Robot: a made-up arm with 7 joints.
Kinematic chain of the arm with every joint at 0, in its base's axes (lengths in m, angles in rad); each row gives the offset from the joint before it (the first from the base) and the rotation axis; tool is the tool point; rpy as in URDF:
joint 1: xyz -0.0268 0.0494 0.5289 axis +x
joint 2: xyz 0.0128 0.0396 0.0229 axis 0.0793 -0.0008 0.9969
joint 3: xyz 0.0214 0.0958 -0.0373 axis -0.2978 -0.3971 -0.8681
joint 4: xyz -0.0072 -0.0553 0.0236 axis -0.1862 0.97 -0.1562
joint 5: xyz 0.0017 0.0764 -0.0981 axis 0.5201 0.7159 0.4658
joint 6: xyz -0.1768 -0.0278 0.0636 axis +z
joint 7: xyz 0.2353 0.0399 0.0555 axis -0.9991 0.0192 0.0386
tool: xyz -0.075 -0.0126 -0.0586 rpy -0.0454 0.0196 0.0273
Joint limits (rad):
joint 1: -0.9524..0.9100
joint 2: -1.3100..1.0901
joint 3: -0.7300..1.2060
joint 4: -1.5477..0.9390
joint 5: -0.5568..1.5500
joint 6: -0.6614..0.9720
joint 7: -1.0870..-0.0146
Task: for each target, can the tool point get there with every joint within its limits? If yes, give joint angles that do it. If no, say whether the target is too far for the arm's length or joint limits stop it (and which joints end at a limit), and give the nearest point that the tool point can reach.
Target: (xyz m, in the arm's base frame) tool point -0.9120 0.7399 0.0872
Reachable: no: too far | nearest point -0.3017 0.2931 0.3730 | short by 0.809 m
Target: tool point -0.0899 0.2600 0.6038
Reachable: yes | joints 0.4954 0.6268 1.0065 -0.6775 0.4944 0.4833 -0.4085
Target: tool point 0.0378 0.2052 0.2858
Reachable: yes | joints -0.7569 -0.4870 0.1065 -0.9337 0.1350 0.6479 -0.9737
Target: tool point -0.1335 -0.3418 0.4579
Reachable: no: joint limits stop it (at a limit: joint 1, joint 2, joint 4, joint 5, joint 6, joint 7) | nearest point -0.1067 -0.0716 0.4459 | short by 0.272 m
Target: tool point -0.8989 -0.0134 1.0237
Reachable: no: too far | nearest point -0.3377 0.1163 0.6710 | short by 0.675 m
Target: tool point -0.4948 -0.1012 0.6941
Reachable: no: joint limits stop it (at a limit: joint 1, joint 2, joint 4, joint 6, joint 7) | nearest point -0.3220 0.0122 0.6162 | short by 0.221 m
